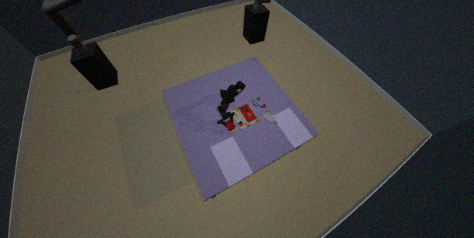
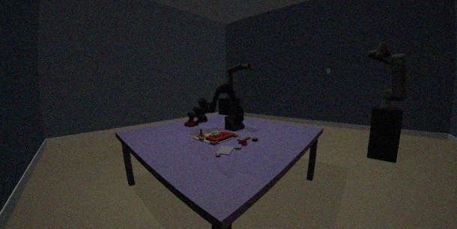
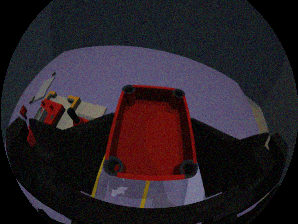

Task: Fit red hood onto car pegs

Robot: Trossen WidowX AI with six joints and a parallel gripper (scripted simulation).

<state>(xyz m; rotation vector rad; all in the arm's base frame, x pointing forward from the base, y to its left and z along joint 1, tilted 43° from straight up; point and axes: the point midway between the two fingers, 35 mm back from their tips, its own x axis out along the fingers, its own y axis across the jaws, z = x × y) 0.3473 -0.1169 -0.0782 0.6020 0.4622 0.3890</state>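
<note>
Right now the red hood is 1 cm behind my gripper tip and 1 cm below it. Also, from my gripper tip: grey flat plate: 5 cm ahead, 44 cm to the left, 9 cm below; jig: 7 cm behind, 22 cm to the left, 8 cm below.
</note>
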